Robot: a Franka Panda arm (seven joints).
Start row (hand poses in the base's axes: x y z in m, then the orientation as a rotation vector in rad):
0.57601 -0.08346 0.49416 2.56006 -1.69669 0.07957
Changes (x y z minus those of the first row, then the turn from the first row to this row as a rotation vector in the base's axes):
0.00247 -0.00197 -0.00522 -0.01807 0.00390 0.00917
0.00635 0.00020 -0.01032 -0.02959 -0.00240 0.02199
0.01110 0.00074 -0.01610 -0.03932 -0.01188 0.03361
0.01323 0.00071 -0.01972 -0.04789 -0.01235 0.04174
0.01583 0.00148 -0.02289 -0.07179 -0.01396 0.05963
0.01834 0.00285 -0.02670 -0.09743 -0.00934 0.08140
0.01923 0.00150 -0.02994 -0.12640 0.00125 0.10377
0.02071 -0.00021 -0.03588 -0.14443 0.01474 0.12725
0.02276 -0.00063 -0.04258 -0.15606 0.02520 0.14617
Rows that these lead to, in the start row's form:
0.57848 -0.08543 0.48894 2.55356 -1.67519 0.08992
0.58236 -0.08326 0.48384 2.55870 -1.65562 0.10814
0.58711 -0.08272 0.47806 2.56513 -1.63938 0.12889
0.58924 -0.08275 0.47444 2.56587 -1.62516 0.13683
0.59184 -0.08198 0.47127 2.56367 -1.59172 0.15893
0.59435 -0.08061 0.46746 2.56046 -1.55070 0.17435
0.59524 -0.08196 0.46422 2.55235 -1.50581 0.18452
0.59672 -0.08367 0.45828 2.55165 -1.46388 0.18251
0.59877 -0.08409 0.45158 2.55302 -1.43164 0.17919

